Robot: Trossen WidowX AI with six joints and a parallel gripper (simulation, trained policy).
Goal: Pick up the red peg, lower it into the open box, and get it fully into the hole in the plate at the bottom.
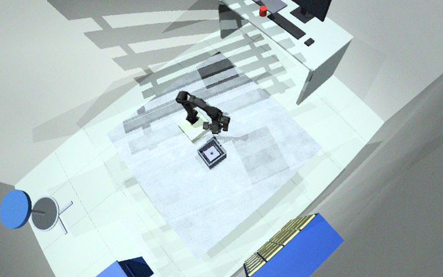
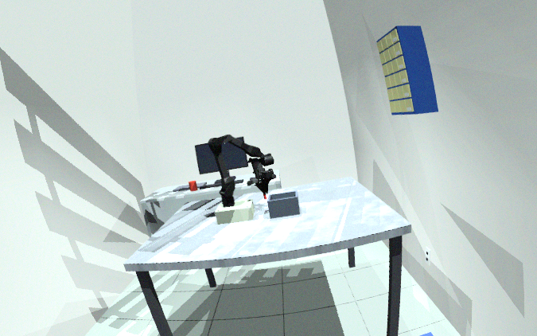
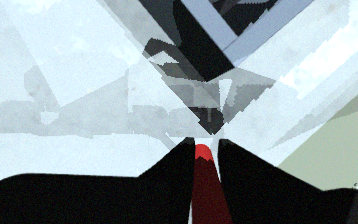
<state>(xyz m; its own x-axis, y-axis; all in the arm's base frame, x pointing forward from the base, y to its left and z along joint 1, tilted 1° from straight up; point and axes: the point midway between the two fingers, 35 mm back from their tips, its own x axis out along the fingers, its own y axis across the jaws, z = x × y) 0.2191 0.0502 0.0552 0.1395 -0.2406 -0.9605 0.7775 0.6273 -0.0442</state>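
Now: gripper tip 80 mm short of the pale plate, 130 mm to the left of it and 50 mm above it. Also, from my gripper tip: red peg (10 mm behind, 10 mm to the left, 10 mm above); then grey-blue box (80 mm ahead, 130 mm to the right, 70 mm below).
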